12 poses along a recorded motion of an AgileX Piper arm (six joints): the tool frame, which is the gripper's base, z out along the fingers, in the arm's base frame.
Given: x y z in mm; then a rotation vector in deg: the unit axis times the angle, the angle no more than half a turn.
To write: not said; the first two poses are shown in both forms.
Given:
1: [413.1 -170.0 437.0 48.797 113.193 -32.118]
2: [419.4 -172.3 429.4 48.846 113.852 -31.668]
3: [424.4 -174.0 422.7 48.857 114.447 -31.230]
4: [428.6 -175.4 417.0 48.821 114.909 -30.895]
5: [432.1 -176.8 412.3 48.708 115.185 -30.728]
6: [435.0 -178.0 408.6 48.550 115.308 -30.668]
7: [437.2 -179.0 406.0 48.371 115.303 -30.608]
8: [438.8 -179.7 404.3 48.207 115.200 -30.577]
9: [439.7 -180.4 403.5 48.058 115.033 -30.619]
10: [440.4 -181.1 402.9 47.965 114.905 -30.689]
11: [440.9 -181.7 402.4 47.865 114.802 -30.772]
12: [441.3 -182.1 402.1 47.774 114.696 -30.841]
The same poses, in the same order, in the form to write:
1: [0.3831 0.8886 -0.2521 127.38 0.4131 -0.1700 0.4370]
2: [0.3820 0.8904 -0.2477 127.87 0.4194 -0.1723 0.4294]
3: [0.3808 0.8920 -0.2434 128.30 0.4244 -0.1740 0.4227]
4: [0.3796 0.8934 -0.2402 128.62 0.4286 -0.1754 0.4170]
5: [0.3782 0.8944 -0.2386 128.78 0.4321 -0.1768 0.4123]
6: [0.3769 0.8951 -0.2381 128.82 0.4350 -0.1780 0.4086]
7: [0.3758 0.8957 -0.2378 128.73 0.4372 -0.1790 0.4060]
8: [0.3750 0.8960 -0.2378 128.57 0.4388 -0.1797 0.4043]
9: [0.3744 0.8961 -0.2385 128.37 0.4397 -0.1804 0.4035]
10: [0.3740 0.8960 -0.2393 128.24 0.4404 -0.1811 0.4029]
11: [0.3736 0.8960 -0.2402 128.13 0.4409 -0.1817 0.4024]
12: [0.3732 0.8959 -0.2409 128.02 0.4413 -0.1821 0.4021]
